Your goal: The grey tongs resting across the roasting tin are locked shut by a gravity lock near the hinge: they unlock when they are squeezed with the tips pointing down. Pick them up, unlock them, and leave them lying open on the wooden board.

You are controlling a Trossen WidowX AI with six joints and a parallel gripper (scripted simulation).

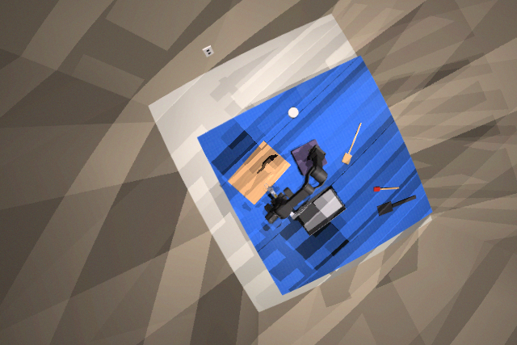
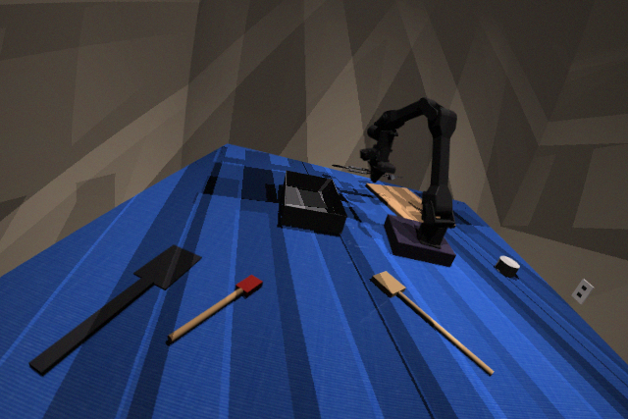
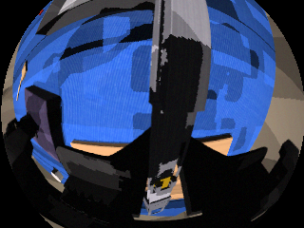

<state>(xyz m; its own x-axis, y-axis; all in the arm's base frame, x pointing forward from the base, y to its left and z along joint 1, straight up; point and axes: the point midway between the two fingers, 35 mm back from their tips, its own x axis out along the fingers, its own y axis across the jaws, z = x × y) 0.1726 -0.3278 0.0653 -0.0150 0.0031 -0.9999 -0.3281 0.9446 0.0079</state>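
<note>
Right now my gripper tip is 40 mm below the yellow lock piece, 20 mm past it and 10 mm to the left of it. Round my gripper tip: roasting tin 220 mm to the left, 210 mm ahead, 50 mm below; then white cylinder 460 mm behind, 300 mm to the left, 60 mm below; then board 180 mm behind, 70 mm below, 60 mm to the right.
</note>
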